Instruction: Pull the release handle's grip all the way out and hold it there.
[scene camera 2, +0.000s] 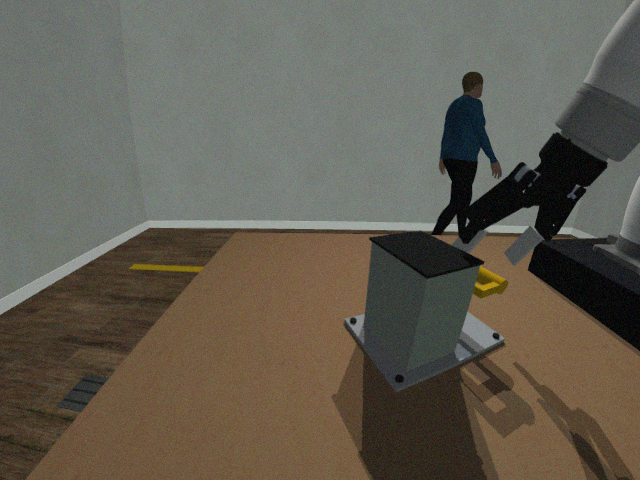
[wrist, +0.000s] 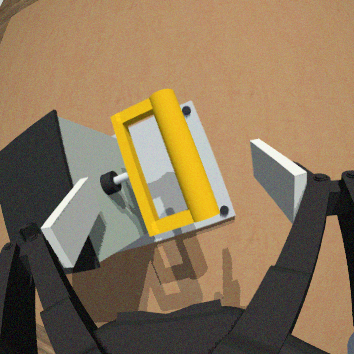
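The release handle is a yellow rectangular frame with a thick round grip (scene camera 2: 499, 285) (wrist: 184, 155) along its outer side. A short white rod (wrist: 121, 177) joins the frame to a black collar (wrist: 109, 183) on the side of a grey-green box (scene camera 2: 395, 304) (wrist: 87, 145) with a black top. In the scene view the box hides the rod and part of the frame. My gripper (scene camera 2: 497, 243) (wrist: 170, 176) is wide open and empty, above the handle. In the wrist view its pale pads appear to either side of the yellow frame, apart from it, the left one overlapping the box.
The box stands on a light base plate (scene camera 2: 483, 333) (wrist: 212, 165) with dark bolts, on a brown table (scene camera 2: 232, 335). A black block (scene camera 2: 584, 268) stands at the table's right. A person in a blue top (scene camera 2: 465, 129) is beyond the table, near the back wall.
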